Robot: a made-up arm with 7 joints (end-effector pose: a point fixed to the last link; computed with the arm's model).
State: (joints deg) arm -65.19 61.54 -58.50 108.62 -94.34 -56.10 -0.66
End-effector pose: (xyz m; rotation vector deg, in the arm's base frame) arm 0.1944 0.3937 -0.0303 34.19 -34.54 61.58
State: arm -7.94 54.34 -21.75 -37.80 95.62 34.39 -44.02
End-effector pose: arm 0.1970 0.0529 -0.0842 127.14 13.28 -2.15
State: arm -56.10 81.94 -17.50 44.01 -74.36 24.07 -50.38
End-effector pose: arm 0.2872 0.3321 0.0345 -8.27 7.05 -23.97
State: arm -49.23 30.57 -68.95 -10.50 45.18 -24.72 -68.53
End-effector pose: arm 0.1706 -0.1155 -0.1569 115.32 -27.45 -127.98
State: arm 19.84 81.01 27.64 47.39 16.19 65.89 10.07
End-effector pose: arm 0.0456 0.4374 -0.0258 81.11 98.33 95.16
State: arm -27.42 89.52 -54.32 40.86 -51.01 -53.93 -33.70
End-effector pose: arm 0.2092 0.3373 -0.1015 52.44 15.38 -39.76
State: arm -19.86 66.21 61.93 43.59 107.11 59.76 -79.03
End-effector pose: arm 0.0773 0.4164 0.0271 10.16 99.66 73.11
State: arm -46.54 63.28 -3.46 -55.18 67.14 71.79 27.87
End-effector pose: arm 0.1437 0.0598 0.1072 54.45 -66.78 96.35
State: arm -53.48 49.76 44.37 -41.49 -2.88 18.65 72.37
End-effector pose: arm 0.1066 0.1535 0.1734 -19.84 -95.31 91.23
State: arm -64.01 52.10 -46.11 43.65 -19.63 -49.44 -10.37
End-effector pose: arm 0.3645 0.1364 -0.0748 48.78 -33.01 -37.69
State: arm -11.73 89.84 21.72 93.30 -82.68 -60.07 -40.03
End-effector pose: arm 0.0018 0.4439 0.0401 50.27 -35.06 51.31
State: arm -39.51 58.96 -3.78 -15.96 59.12 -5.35 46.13
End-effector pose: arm 0.2823 0.0972 0.0336 89.33 -91.69 33.97
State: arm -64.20 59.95 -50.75 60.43 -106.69 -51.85 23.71
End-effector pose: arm 0.3297 0.2854 -0.0586 -21.61 -38.16 55.33
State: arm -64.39 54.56 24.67 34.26 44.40 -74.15 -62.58
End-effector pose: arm 0.2894 0.2305 0.0883 120.01 -17.19 -42.01
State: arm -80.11 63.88 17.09 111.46 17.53 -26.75 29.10
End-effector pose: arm 0.2699 0.3507 -0.0865 28.58 4.35 67.17
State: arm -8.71 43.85 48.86 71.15 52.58 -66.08 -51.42
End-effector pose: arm 0.0783 0.3438 -0.2442 47.73 41.18 -47.54
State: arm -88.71 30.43 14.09 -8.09 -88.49 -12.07 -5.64
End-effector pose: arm 0.2174 0.0930 0.2308 -60.20 -83.26 -56.84
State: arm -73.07 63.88 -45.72 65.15 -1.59 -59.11 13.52
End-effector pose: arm 0.3428 0.2495 -0.0172 70.21 -38.48 -7.69
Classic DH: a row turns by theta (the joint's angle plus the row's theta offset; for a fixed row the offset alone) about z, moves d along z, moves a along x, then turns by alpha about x. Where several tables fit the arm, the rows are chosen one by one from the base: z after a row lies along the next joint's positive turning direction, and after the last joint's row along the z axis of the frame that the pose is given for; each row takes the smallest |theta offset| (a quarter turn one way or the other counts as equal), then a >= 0, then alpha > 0; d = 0 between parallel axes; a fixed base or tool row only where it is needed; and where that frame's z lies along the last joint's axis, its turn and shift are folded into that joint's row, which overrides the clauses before.
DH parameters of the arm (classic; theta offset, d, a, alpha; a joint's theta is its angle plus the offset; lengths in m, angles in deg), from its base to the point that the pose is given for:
base (fixed): -4.07 0 0 -74.51
joint 1: -75.12 0.0478 -0.0174 -90
joint 2: 74 0 -0.0065 90
joint 3: 90 -0.1754 0.0135 -90
joint 4: 90 0.0028 0.0151 90
joint 5: 0 0.1918 0 -90
joint 6: -90 0 0.0516 90
joint 7: 0 0 0 0

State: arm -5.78 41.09 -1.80 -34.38 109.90 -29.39 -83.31
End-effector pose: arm 0.2112 0.0685 -0.0973 156.00 67.17 -43.42
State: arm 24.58 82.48 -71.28 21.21 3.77 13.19 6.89
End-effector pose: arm -0.1251 0.3096 -0.2277 83.63 100.84 -65.17
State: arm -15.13 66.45 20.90 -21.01 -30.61 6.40 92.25
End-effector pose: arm 0.2441 0.1698 0.0398 8.48 -48.97 83.57
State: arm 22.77 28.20 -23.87 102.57 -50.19 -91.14 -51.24
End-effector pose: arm -0.1985 0.2602 -0.2360 23.07 54.00 -24.83
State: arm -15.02 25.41 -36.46 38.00 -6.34 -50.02 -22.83
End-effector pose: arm 0.1754 0.0627 -0.3173 16.86 -0.50 -60.13
